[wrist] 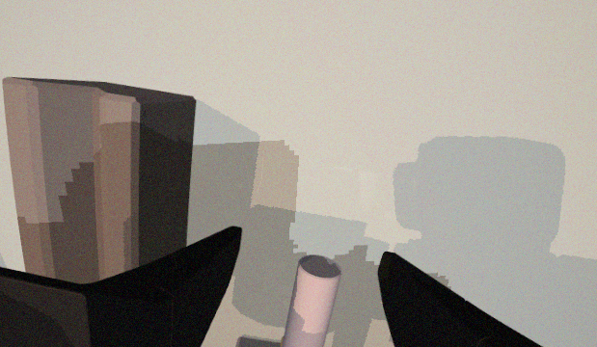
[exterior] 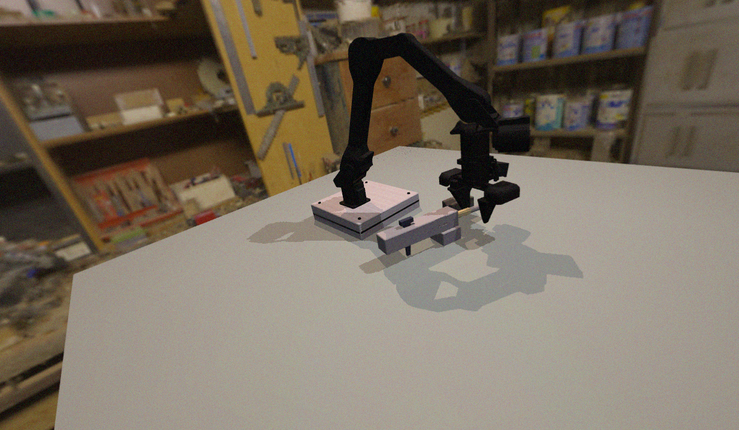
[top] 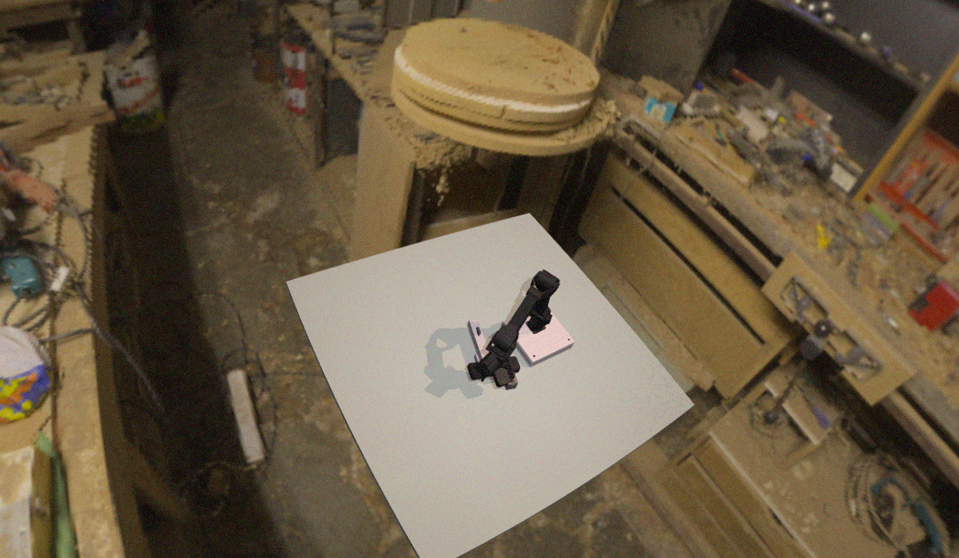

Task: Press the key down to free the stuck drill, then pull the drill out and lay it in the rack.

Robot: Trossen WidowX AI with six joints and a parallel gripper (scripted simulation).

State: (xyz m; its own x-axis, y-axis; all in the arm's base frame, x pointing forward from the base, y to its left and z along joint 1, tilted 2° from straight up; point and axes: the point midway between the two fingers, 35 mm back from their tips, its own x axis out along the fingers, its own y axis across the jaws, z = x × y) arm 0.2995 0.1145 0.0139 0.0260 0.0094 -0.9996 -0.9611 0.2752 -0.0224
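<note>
My gripper tip is 10 mm past the drill, 50 mm to the left of it and 30 mm below it. Round my gripper tip: housing block 40 mm behind, 150 mm to the right, 20 mm above; then dark rack 70 mm behind, 30 mm to the left; then dark key 50 mm behind, 180 mm to the right, 30 mm above.
</note>
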